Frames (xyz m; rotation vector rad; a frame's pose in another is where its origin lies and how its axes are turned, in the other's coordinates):
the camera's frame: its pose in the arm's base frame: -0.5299 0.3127 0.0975 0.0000 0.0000 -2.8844
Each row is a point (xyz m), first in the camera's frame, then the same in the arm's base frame.
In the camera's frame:
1: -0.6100 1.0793 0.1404
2: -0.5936 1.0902 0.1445
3: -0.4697 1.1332 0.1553
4: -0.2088 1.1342 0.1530
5: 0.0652 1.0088 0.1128
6: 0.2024 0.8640 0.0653
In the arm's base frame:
1: 0.3346 -0.5759 0.2379
2: 0.3215 -0.5906 0.2420
3: 0.2126 -0.6638 0.2528
4: -0.0395 -0.7311 0.2505
5: -0.3364 -0.6795 0.2103
6: -0.5059 -0.5744 0.1628

